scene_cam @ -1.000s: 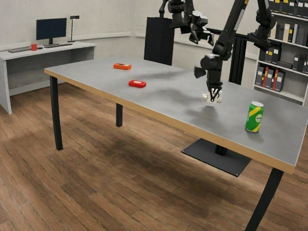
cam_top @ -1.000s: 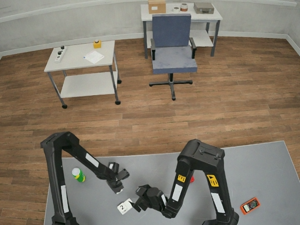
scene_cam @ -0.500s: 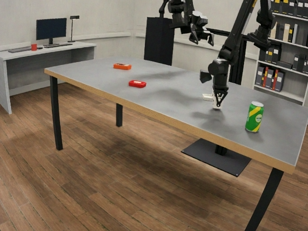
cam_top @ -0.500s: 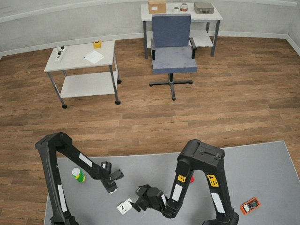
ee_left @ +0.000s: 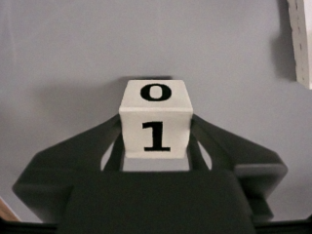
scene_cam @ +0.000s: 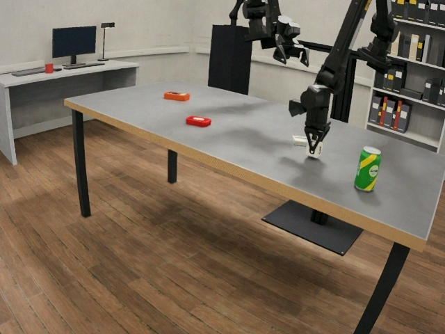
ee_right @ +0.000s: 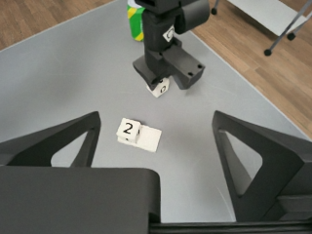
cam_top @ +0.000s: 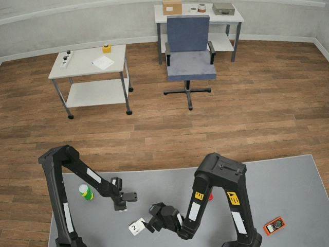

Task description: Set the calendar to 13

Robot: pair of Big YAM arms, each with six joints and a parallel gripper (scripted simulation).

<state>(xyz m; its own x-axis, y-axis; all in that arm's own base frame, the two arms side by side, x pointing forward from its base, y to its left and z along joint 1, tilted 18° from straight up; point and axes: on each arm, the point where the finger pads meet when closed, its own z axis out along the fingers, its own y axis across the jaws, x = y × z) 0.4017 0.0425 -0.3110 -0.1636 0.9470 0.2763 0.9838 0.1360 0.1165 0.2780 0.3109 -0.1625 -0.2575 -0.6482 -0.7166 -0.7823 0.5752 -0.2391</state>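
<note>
Now: left hand 12 cm past the white calendar tray, 9 cm to the left of it and 3 cm above it. Also, from my left hand: red box 3 cm ahead, 50 cm to the right, 3 cm below.
</note>
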